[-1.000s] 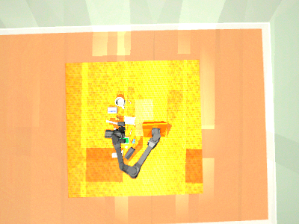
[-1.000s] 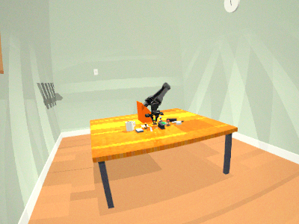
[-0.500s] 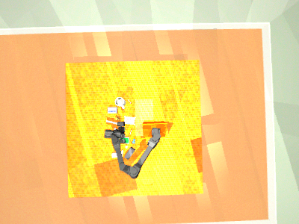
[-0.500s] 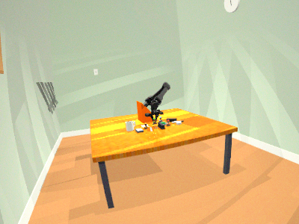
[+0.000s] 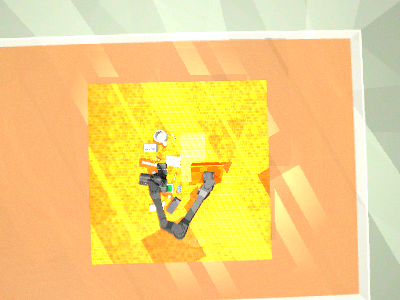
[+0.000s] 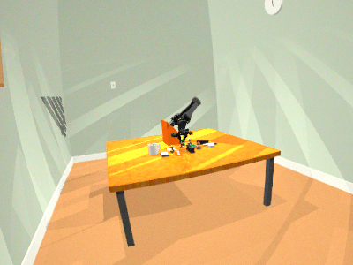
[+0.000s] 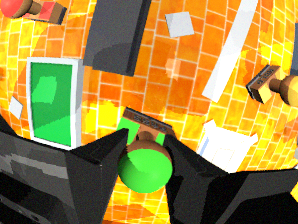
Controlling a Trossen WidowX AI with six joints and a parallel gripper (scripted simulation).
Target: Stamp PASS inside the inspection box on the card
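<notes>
The green flat pad is 10 mm behind my gripper tip, 90 mm to the left of it and 40 mm below it. Also, from my gripper tip: green-topped stamp (right at my gripper tip); white card (50 mm behind, 100 mm to the right, 50 mm below); blue-topped stamp (100 mm behind, 90 mm to the left, 30 mm below).
</notes>
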